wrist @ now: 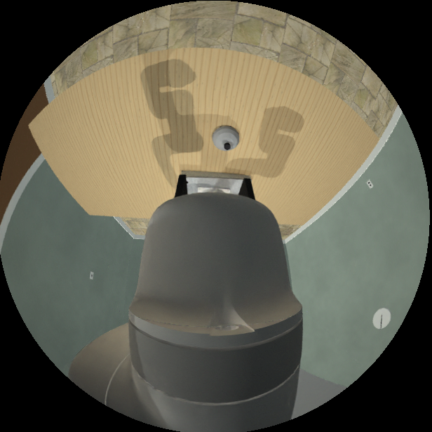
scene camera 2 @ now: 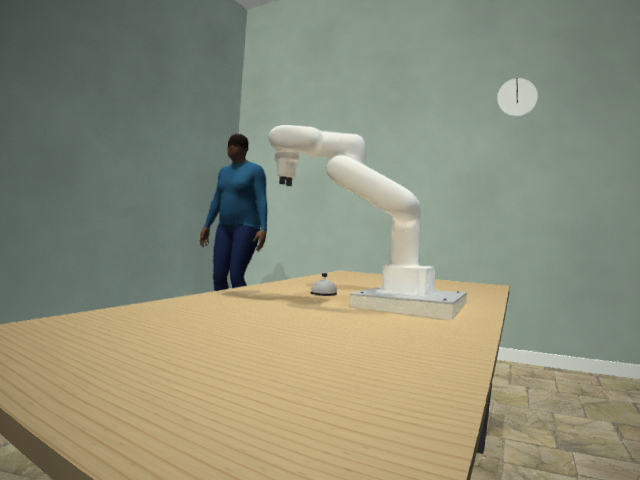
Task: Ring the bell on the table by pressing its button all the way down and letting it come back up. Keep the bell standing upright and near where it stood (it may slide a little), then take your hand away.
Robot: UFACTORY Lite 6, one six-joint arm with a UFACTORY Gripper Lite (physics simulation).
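Seen in the pictures: end effector, tool point: (scene camera 2: 285, 182); arm's base, origin of the base link: (scene camera 2: 403, 292).
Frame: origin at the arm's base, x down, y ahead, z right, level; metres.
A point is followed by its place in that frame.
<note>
The bell (scene camera 2: 323, 287) {x 0.010, y 0.249, z -0.027 m} (wrist: 225, 136) is a light grey dome with a dark rim and stands upright on the wooden table (scene camera 2: 248, 372) {x 0.037, y 0.004, z -0.663 m} (wrist: 115, 150). Its black button (scene camera 2: 324, 274) {x -0.027, y 0.262, z -0.001 m} (wrist: 227, 146) sticks up from the top. My gripper (scene camera 2: 285, 181) {x -0.318, y 0.393, z -0.051 m} (wrist: 215, 177) points down, high above the table, and touches nothing. In the scene view it is up and to the left of the bell; in the wrist view the bell shows beyond the fingertips. The two black fingers stand apart in the wrist view, open, with no object between them.
The robot's base plate (scene camera 2: 403, 304) {x 0.011, y -0.043, z -0.128 m} is fixed to the table, right of the bell in the scene view. A person (scene camera 2: 240, 196) in a blue top stands beyond the table, left of the arm in that view. Shadows of the arm lie on the table around the bell.
</note>
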